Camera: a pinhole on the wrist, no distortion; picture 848 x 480 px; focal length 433.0 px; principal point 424.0 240.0 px. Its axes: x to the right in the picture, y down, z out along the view. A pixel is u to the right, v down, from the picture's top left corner.
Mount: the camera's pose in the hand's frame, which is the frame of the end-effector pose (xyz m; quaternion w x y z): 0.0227 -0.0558 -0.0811 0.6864 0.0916 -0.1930 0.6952
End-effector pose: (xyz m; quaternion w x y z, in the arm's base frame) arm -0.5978 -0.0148 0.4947 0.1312 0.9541 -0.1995 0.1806
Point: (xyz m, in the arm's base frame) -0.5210 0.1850 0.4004
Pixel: 180.7 331.6
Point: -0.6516 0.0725 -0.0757
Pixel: 525.7 418.3
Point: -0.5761 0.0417 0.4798
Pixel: 572.2 328.7
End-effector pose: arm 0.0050 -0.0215 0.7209 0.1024 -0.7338 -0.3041 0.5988
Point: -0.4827 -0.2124 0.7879
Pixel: 620.7 361.7
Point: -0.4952 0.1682 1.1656
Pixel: 221.8 428.5
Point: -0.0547 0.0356 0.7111
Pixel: 596.2 127.6
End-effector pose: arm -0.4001 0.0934 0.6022 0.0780 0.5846 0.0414 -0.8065
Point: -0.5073 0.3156 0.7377
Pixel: 284.1 413.9
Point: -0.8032 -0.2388 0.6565
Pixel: outside the picture
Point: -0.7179 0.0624 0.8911
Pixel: 647.8 365.9
